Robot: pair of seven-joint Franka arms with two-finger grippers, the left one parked.
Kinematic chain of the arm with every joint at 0, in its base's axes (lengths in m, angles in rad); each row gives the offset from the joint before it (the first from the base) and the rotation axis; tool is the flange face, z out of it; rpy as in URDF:
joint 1: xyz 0 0 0.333 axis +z
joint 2: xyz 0 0 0 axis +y
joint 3: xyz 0 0 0.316 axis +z
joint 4: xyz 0.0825 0 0 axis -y
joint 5: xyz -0.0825 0 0.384 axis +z
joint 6: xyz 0 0 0 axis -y
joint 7: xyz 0.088 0 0 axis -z
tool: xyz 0 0 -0.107 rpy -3.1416 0 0
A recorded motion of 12 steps. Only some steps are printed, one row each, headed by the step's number.
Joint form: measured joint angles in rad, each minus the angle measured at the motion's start. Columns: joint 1, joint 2, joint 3, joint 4, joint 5, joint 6, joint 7.
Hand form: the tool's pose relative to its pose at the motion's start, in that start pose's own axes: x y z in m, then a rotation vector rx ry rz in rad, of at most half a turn. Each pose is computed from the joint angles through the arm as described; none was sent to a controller.
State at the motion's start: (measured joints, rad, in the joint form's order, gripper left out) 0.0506 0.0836 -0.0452 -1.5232 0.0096 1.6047 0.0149
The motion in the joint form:
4: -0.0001 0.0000 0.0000 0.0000 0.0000 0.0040 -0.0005
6: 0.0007 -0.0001 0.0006 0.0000 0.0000 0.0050 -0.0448
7: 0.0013 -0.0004 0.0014 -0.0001 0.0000 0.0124 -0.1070
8: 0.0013 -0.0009 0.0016 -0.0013 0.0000 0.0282 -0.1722
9: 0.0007 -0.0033 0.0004 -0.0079 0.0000 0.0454 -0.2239
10: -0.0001 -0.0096 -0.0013 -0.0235 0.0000 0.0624 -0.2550
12: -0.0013 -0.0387 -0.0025 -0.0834 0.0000 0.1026 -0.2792
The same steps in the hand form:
4: 0.0004 0.0001 -0.0004 0.0001 0.0040 -0.0004
6: 0.0005 -0.0008 -0.0005 0.0000 0.0051 -0.0461
7: 0.0012 -0.0016 -0.0013 -0.0003 0.0127 -0.1097
8: 0.0027 -0.0017 -0.0024 -0.0018 0.0278 -0.1751
9: 0.0036 -0.0006 -0.0022 -0.0038 0.0407 -0.2249
10: 0.0031 0.0009 0.0000 -0.0052 0.0484 -0.2534
12: -0.0032 0.0029 0.0081 -0.0057 0.0578 -0.2747

